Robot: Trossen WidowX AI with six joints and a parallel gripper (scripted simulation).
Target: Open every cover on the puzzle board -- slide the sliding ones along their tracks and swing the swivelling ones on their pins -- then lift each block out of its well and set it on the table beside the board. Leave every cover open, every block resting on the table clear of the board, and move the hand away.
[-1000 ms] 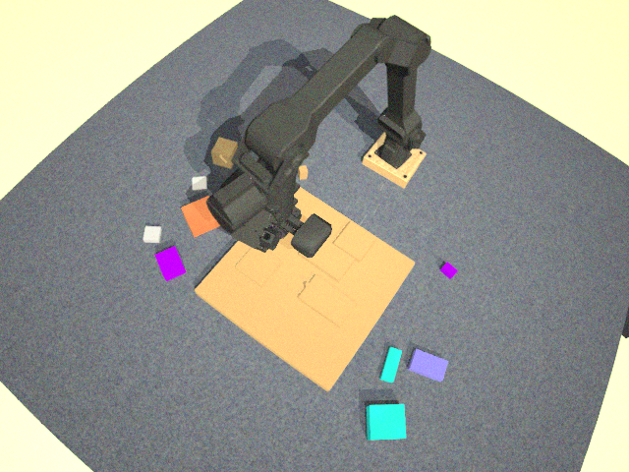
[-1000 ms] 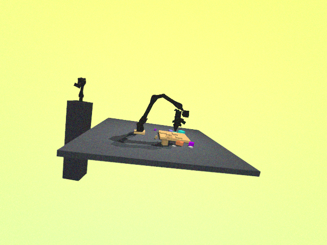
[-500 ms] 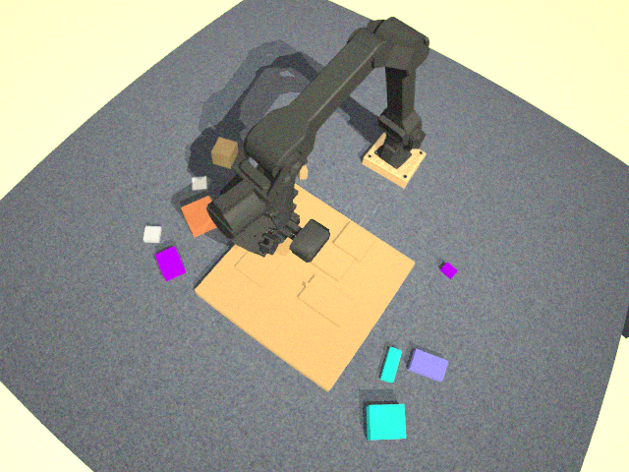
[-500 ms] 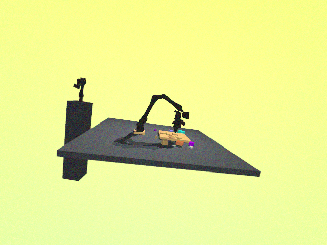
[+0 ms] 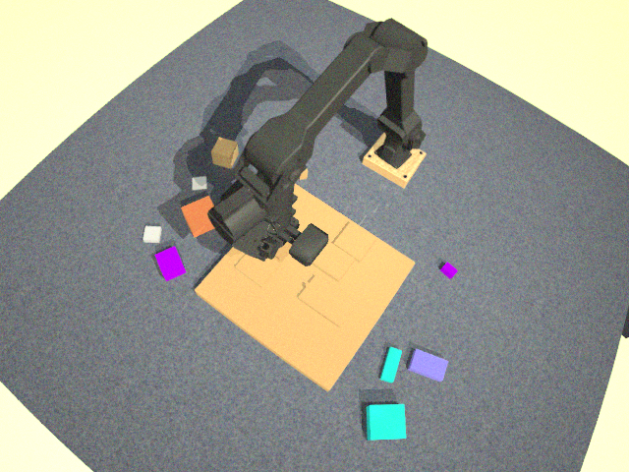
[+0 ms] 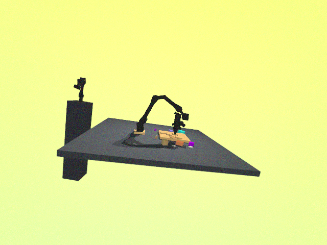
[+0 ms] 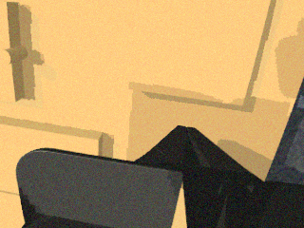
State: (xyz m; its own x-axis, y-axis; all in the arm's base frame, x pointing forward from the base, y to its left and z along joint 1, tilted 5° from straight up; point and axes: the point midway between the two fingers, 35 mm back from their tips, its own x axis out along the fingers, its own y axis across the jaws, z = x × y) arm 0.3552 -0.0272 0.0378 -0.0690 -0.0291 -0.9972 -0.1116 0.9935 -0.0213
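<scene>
The purple block is 15 cm ahead of my gripper tip, 12 cm to the right of it and 4 cm below it. Also, from my gripper tip: cyan bar (30 cm to the left, 4 cm below, 1 cm ahead); then orange block (15 cm to the right, 4 cm below, 4 cm ahead); then tan cube (23 cm to the right, 9 cm behind, 3 cm below).
</scene>
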